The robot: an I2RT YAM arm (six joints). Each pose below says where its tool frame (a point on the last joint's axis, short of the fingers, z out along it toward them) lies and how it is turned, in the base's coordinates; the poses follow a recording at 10 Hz.
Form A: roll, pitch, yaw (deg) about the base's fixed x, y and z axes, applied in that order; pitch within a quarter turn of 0, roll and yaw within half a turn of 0; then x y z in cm.
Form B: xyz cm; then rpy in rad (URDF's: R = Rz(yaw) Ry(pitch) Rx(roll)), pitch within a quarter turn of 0, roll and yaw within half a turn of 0. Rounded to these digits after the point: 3 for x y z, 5 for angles.
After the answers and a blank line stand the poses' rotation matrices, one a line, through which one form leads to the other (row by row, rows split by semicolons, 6 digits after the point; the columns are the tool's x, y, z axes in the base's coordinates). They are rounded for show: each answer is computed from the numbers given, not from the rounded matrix.
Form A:
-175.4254 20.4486 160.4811 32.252 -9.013 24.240
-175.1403 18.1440 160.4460 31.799 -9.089 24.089
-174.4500 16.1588 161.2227 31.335 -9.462 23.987
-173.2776 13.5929 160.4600 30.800 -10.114 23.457
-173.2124 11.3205 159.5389 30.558 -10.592 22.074
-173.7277 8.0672 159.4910 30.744 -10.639 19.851
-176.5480 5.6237 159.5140 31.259 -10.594 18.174
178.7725 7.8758 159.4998 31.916 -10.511 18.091
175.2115 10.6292 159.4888 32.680 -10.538 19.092
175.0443 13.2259 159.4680 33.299 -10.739 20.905
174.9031 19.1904 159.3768 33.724 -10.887 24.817
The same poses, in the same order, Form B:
32.252 -9.013 24.240 -3.06175 0.35690 2.80092
31.799 -9.089 24.089 -3.05677 0.31667 2.80031
31.335 -9.462 23.987 -3.04473 0.28202 2.81387
30.800 -10.114 23.457 -3.02426 0.23724 2.80056
30.558 -10.592 22.074 -3.02313 0.19758 2.78448
30.744 -10.639 19.851 -3.03212 0.14080 2.78364
31.259 -10.594 18.174 -3.08134 0.09815 2.78404
31.916 -10.511 18.091 3.12017 0.13746 2.78380
32.680 -10.538 19.092 3.05802 0.18551 2.78360
33.299 -10.739 20.905 3.05510 0.23084 2.78324
33.724 -10.887 24.817 3.05263 0.33494 2.78165

-0.883139 0.359317 0.301592; 0.313064 0.930219 -0.191531; -0.349367 -0.074731 -0.934001
-0.895471 0.358352 0.264037; 0.318053 0.930109 -0.183682; -0.311406 -0.080504 -0.946861
-0.909374 0.345865 0.231122; 0.309174 0.933675 -0.180729; -0.278301 -0.092894 -0.955991
-0.916011 0.358092 0.180811; 0.325097 0.926728 -0.188383; -0.235022 -0.113780 -0.965308
-0.918682 0.368858 0.141308; 0.342770 0.922233 -0.178871; -0.196297 -0.115890 -0.973672
-0.927349 0.362618 0.092375; 0.346887 0.925639 -0.151201; -0.140334 -0.108173 -0.984177
-0.932249 0.354871 0.070558; 0.348294 0.932993 -0.090638; -0.097995 -0.059923 -0.993381
-0.927836 0.347381 0.135821; 0.346907 0.937484 -0.027911; -0.137026 0.021220 -0.990340
-0.920533 0.334746 0.201406; 0.344378 0.938730 0.013781; -0.184452 0.082045 -0.979411
-0.911637 0.330911 0.243754; 0.341428 0.939908 0.000954; -0.228791 0.084094 -0.969837
-0.883909 0.323497 0.337719; 0.332648 0.942502 -0.032173; -0.328708 0.083904 -0.940697

